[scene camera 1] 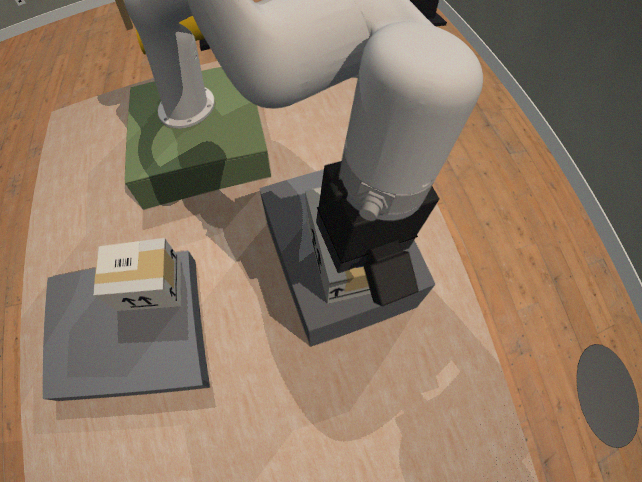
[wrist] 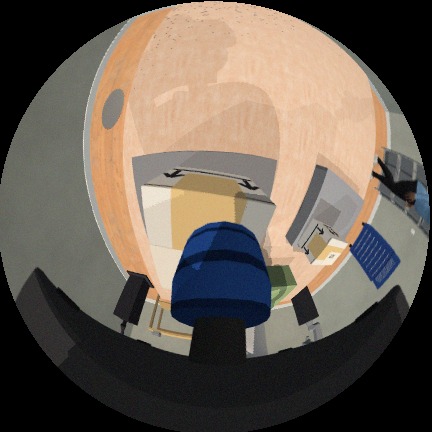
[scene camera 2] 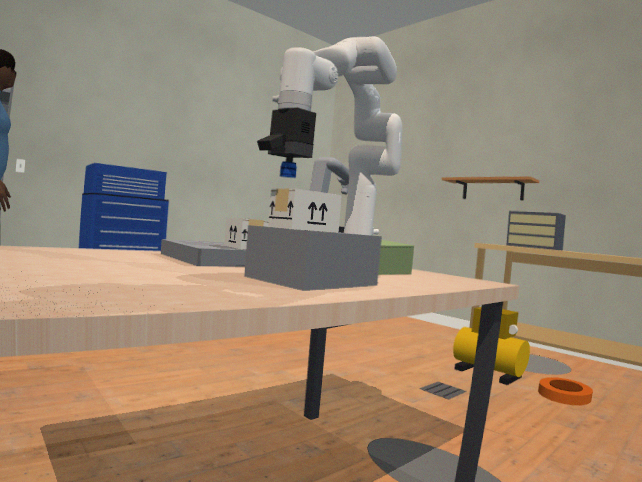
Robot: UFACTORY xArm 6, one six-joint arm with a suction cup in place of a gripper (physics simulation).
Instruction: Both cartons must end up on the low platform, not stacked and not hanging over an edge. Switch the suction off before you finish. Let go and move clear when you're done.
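Places are measured from the arm's base along level axes (x ahead, y left, z up), in centimetres.
Pixels of known places: end effector, tool point: [wrist: 222, 253] [scene camera 2: 287, 176]; arm's base, origin of the base link: [scene camera 1: 186, 107].
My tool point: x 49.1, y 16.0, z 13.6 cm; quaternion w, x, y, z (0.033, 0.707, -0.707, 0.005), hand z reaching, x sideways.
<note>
For each thing: its middle in the pictures, then the offset to it from my tool point.
- low platform, body centre: [scene camera 1: 118, 329] [scene camera 2: 214, 252] [wrist: 333, 216] dz -21.3, dx -9.1, dy -40.2 cm
- larger-looking carton, body centre: [wrist: 202, 235] [scene camera 1: 348, 241] [scene camera 2: 305, 211] dz -7.3, dx -4.8, dy +1.7 cm
- taller grey block, body centre: [scene camera 1: 341, 250] [wrist: 202, 215] [scene camera 2: 314, 256] dz -17.7, dx -8.1, dy +2.7 cm
One carton [scene camera 1: 129, 269] [scene camera 2: 236, 233] [wrist: 320, 244] stands upright near the back right corner of the low platform [scene camera 1: 93, 337] [scene camera 2: 178, 250] [wrist: 330, 195] in scene camera 1. A larger-looking carton [scene camera 1: 319, 259] [scene camera 2: 316, 210] [wrist: 202, 200] stands upright on the taller grey block [scene camera 1: 285, 243] [scene camera 2: 311, 259] [wrist: 205, 159]. My gripper, a blue suction cup [scene camera 2: 288, 174] [wrist: 222, 240], hangs a small gap above this second carton, touching nothing, so it is open. In scene camera 1 the wrist hides the cup and much of that carton.
The arm stands on a green base block [scene camera 1: 199, 155] [scene camera 2: 396, 259] [wrist: 283, 276] behind and between the two platforms. A blue tool cabinet [scene camera 2: 124, 212] [wrist: 375, 255] and a person [scene camera 2: 4, 124] [wrist: 422, 195] are beyond the table. A yellow compressor [scene camera 2: 487, 350] stands on the floor.
</note>
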